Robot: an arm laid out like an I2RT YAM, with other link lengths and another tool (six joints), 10 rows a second.
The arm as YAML. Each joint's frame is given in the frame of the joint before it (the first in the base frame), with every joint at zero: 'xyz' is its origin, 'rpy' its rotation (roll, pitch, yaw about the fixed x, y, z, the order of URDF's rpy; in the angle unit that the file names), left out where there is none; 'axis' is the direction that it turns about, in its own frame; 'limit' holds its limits. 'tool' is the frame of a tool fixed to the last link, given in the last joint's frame.
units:
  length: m
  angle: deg
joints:
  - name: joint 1
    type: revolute
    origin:
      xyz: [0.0, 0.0, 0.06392]
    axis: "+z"
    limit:
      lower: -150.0
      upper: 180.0
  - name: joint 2
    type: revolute
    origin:
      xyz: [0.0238, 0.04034, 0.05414]
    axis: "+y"
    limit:
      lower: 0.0
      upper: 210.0
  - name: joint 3
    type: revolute
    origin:
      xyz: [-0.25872, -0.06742, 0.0]
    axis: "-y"
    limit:
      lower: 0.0
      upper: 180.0
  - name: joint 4
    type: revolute
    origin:
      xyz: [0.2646, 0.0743, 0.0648]
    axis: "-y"
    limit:
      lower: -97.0
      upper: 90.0
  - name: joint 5
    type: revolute
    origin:
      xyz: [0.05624, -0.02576, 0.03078]
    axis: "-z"
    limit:
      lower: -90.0
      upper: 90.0
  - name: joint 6
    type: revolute
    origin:
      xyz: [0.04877, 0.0, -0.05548]
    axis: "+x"
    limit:
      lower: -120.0
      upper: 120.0
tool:
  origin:
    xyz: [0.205, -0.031, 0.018]
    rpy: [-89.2, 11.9, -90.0]
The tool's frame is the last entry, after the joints.
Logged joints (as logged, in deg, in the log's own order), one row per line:
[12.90 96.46 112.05 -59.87 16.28 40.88]
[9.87 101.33 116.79 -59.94 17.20 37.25]
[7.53 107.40 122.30 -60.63 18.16 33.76]
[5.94 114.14 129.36 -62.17 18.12 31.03]
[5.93 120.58 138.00 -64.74 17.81 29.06]
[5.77 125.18 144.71 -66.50 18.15 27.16]
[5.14 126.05 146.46 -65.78 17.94 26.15]
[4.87 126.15 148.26 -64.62 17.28 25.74]
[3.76 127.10 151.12 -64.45 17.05 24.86]
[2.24 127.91 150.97 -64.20 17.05 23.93]
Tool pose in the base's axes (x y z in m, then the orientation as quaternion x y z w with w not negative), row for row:
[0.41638 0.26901 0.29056 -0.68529 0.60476 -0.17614 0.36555]
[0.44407 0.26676 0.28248 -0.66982 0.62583 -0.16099 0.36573]
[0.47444 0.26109 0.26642 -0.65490 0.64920 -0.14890 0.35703]
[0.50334 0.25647 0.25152 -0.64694 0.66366 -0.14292 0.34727]
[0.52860 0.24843 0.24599 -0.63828 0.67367 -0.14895 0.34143]
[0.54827 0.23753 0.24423 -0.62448 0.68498 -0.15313 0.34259]
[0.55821 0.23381 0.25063 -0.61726 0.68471 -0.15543 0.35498]
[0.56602 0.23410 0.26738 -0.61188 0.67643 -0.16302 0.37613]
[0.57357 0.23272 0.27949 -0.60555 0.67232 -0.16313 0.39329]
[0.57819 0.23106 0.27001 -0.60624 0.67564 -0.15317 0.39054]
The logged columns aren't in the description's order. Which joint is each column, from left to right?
Columns, left to right: joint 5, joint 2, joint 3, joint 4, joint 6, joint 1.
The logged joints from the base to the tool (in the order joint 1, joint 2, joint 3, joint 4, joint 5, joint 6), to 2 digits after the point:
[40.88 96.46 112.05 -59.87 12.90 16.28]
[37.25 101.33 116.79 -59.94 9.87 17.20]
[33.76 107.40 122.30 -60.63 7.53 18.16]
[31.03 114.14 129.36 -62.17 5.94 18.12]
[29.06 120.58 138.00 -64.74 5.93 17.81]
[27.16 125.18 144.71 -66.50 5.77 18.15]
[26.15 126.05 146.46 -65.78 5.14 17.94]
[25.74 126.15 148.26 -64.62 4.87 17.28]
[24.86 127.10 151.12 -64.45 3.76 17.05]
[23.93 127.91 150.97 -64.20 2.24 17.05]

